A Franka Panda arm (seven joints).
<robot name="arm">
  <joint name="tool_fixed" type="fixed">
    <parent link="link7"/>
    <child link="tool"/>
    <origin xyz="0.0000 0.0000 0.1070" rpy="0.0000 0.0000 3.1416"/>
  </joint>
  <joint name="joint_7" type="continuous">
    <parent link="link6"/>
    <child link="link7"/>
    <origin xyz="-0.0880 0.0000 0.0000" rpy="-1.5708 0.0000 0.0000"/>
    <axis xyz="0 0 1"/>
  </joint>
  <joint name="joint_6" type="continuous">
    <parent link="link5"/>
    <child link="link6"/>
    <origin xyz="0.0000 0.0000 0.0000" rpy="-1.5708 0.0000 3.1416"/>
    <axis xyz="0 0 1"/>
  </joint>
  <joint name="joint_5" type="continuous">
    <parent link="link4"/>
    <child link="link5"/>
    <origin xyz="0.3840 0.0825 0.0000" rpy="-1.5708 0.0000 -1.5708"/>
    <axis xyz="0 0 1"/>
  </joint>
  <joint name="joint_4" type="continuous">
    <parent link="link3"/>
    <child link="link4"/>
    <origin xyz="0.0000 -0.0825 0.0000" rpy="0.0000 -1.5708 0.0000"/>
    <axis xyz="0 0 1"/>
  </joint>
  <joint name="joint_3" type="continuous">
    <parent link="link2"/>
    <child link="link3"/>
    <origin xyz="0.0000 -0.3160 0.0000" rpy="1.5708 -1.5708 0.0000"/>
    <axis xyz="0 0 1"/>
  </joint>
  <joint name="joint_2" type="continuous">
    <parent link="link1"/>
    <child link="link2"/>
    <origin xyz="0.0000 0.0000 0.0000" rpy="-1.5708 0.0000 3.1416"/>
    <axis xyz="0 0 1"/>
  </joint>
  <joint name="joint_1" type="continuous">
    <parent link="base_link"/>
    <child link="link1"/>
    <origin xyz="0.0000 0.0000 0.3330" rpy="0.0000 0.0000 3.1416"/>
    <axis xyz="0 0 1"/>
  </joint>
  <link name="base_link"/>
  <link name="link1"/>
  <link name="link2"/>
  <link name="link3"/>
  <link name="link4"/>
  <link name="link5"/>
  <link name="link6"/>
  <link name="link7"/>
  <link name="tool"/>
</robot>
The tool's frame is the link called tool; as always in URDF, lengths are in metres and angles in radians. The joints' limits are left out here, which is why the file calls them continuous.
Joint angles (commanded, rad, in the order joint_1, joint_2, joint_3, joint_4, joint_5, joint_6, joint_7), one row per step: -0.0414, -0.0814, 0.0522, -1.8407, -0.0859, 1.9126, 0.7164; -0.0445, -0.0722, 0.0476, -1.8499, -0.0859, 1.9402, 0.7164; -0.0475, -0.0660, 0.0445, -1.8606, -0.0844, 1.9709, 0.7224; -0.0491, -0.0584, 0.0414, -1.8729, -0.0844, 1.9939, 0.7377; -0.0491, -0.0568, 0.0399, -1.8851, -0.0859, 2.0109, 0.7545; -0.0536, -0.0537, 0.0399, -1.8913, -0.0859, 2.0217, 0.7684; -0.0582, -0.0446, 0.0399, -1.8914, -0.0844, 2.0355, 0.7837; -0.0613, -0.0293, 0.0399, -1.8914, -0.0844, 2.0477, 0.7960; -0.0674, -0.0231, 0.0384, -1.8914, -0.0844, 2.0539, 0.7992; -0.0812, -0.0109, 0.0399, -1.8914, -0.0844, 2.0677, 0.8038
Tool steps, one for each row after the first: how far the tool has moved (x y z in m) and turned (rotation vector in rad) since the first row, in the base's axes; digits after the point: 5 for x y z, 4 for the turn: 0.00389, -0.00415, -0.00681, 0.0013, -0.0091, -0.0053; 0.00707, -0.00725, -0.01239, 0.0049, -0.0233, -0.0150; 0.00957, -0.00979, -0.02036, 0.0084, -0.0276, -0.0328; 0.01015, -0.01059, -0.02554, 0.0103, -0.0321, -0.0490; 0.01104, -0.01305, -0.02923, 0.0129, -0.0347, -0.0663; 0.01408, -0.01553, -0.03297, 0.0177, -0.0405, -0.0851; 0.01820, -0.01737, -0.04038, 0.0205, -0.0384, -0.0994; 0.01982, -0.02175, -0.04327, 0.0214, -0.0387, -0.1096; 0.02310, -0.02887, -0.04881, 0.0228, -0.0407, -0.1253
